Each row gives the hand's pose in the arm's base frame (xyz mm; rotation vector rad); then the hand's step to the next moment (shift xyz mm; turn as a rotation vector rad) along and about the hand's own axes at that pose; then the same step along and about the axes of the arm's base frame.
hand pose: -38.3 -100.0 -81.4 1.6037 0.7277 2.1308
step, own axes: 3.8 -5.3 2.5 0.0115 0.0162 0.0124
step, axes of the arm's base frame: 1.3 6.9 0.2 0.0089 -0.0040 0.0213
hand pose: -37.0 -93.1 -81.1 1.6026 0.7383 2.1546
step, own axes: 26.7 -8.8 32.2 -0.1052 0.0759 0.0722
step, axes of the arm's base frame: 22.6 28.5 22.5 0.1020 -0.1061 -0.0195
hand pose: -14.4 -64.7 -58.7 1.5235 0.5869 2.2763
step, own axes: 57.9 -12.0 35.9 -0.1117 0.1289 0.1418
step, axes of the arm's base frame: 12.6 44.2 51.7 0.1663 -0.1444 0.0262
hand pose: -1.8 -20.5 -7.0 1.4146 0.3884 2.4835
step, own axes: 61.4 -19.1 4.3 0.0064 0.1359 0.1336
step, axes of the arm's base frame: -24.9 39.7 44.3 0.1003 -0.1105 0.1187
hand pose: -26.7 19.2 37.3 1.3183 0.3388 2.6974
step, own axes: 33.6 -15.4 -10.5 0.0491 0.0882 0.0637
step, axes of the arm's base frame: -28.8 20.2 15.5 0.0193 -0.0659 0.0976
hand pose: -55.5 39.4 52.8 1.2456 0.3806 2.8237
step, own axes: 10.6 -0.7 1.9 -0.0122 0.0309 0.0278
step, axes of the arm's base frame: -5.9 2.4 8.7 0.0307 -0.0257 0.0165
